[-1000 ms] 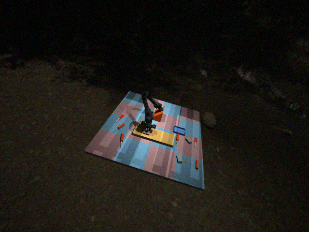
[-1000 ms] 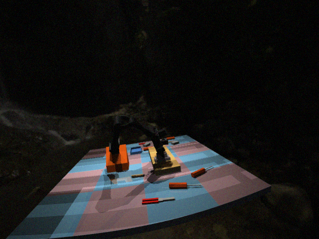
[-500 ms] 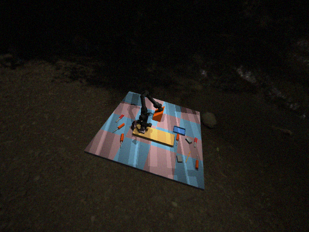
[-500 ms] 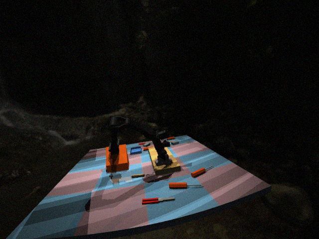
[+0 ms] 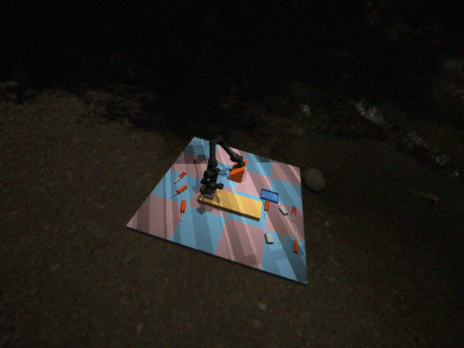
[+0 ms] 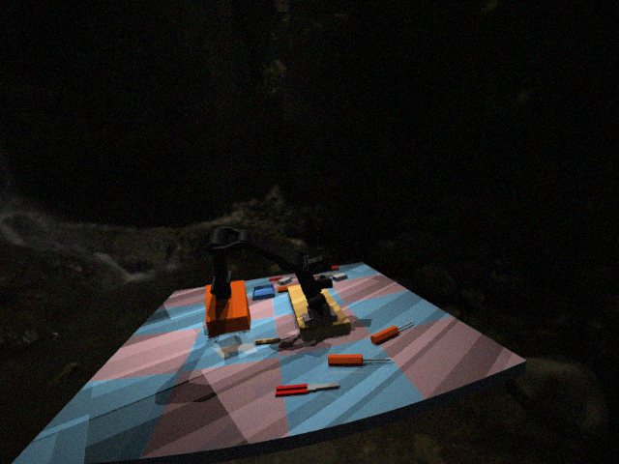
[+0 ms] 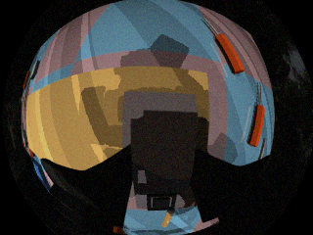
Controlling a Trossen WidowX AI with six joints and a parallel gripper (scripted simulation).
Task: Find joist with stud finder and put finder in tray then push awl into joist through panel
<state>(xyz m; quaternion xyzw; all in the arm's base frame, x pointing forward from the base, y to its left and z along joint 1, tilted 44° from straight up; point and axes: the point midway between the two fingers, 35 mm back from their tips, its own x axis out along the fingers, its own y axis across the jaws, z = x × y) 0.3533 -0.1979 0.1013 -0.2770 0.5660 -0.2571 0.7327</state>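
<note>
Now: the blue tray 53 cm to the left of my gripper tip, 19 cm behind it and 5 cm below it. The rest, counted from my gripper tip: awl (18 cm behind, 6 cm below, 2 cm to the right); stud finder (2 cm behind, 2 cm above).
</note>
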